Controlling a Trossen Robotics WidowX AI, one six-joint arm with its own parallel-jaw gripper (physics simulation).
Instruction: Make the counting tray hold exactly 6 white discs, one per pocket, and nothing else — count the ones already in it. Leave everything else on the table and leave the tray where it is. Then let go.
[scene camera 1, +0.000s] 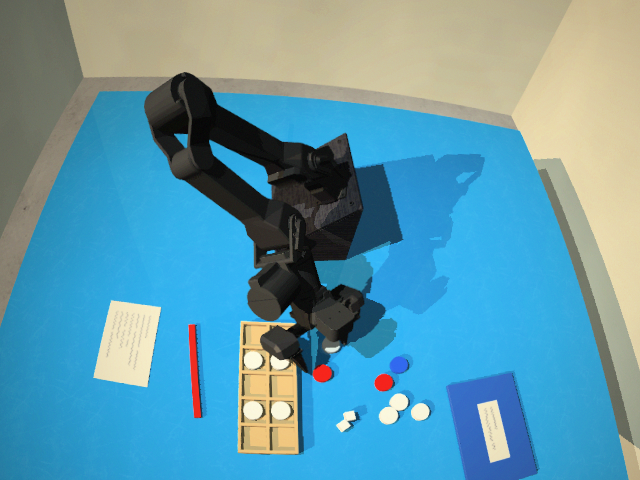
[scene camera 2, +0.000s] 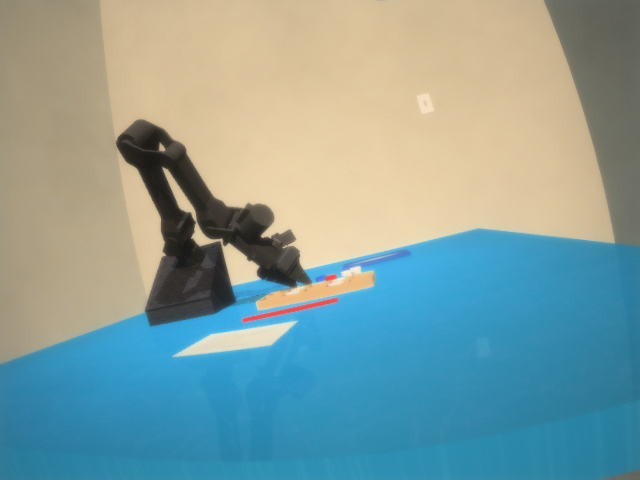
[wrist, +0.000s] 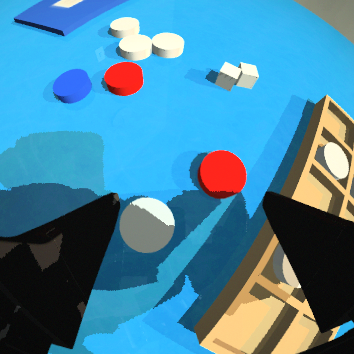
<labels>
The gripper is open, with nothing in its grasp. Also in view: a wooden counting tray. A blue disc rests on the table.
</labels>
